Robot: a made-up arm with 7 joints. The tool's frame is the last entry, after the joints.
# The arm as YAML. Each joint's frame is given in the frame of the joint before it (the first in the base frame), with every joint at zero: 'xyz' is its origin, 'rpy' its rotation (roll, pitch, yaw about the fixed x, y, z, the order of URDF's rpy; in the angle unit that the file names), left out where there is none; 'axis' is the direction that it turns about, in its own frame. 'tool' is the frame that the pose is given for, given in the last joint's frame.
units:
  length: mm
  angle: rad
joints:
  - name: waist
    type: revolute
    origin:
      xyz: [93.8, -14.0, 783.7]
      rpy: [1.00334, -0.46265, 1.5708]
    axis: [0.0, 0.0, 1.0]
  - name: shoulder
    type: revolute
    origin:
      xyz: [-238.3, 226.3, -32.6]
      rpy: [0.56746, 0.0, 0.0]
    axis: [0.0, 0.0, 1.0]
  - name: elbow
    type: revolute
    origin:
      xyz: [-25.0, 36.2, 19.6]
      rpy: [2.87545, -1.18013, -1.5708]
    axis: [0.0, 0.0, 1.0]
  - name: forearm
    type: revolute
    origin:
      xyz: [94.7, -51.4, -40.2]
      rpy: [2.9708, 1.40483, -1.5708]
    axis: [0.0, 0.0, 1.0]
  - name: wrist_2
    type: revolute
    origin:
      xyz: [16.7, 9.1, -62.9]
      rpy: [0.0, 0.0, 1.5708]
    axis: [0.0, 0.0, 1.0]
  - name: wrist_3
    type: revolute
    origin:
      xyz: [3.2, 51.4, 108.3]
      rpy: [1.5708, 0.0, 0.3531]
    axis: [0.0, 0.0, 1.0]
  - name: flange
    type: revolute
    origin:
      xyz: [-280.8, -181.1, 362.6]
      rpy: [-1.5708, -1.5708, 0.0]
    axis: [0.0, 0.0, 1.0]
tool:
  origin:
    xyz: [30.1, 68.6, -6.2]
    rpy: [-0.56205, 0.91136, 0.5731]
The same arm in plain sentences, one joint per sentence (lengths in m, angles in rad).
The arm has seven revolute joints in a row. What follows holds with every joint at zero, and every direction is one of the base frame's.
The first joint sits 0.0938 m along +x and 0.0140 m along -y and 0.7837 m along +z from the base frame's origin and turns about the direction (0.843271, -0.239892, 0.480984).
The second joint sits 0.1491 m along -x and 0.2906 m along -y and 0.0487 m along +z from the first joint and turns about +x.
The third joint sits 0.0196 m along +x and 0.0385 m along -y and 0.0212 m along +z from the second joint and turns about the direction (-0.367401, 0.162801, -0.915703).
The fourth joint sits 0.0972 m along +x and 0.0595 m along +y and 0.0155 m along +z from the third joint and turns about -y.
The fifth joint sits 0.0028 m along -x and 0.0629 m along +y and 0.0188 m along +z from the fourth joint and turns about -y.
The sixth joint sits 0.0208 m along -x and 0.1083 m along -y and 0.0471 m along -z from the fifth joint and turns about +z.
The seventh joint sits 0.2808 m along +x and 0.1811 m along +y and 0.3626 m along +z from the sixth joint and turns about -y.
The tool frame, which is the frame that the pose is given for, sits 0.0686 m along -x and 0.0062 m along +y and 0.0301 m along +z from the seventh joint; its axes are the base frame's turned by roll -1.2468, pitch -0.5407 and yaw 1.9687 rad (as in URDF: about the fixed x, then y, then z).

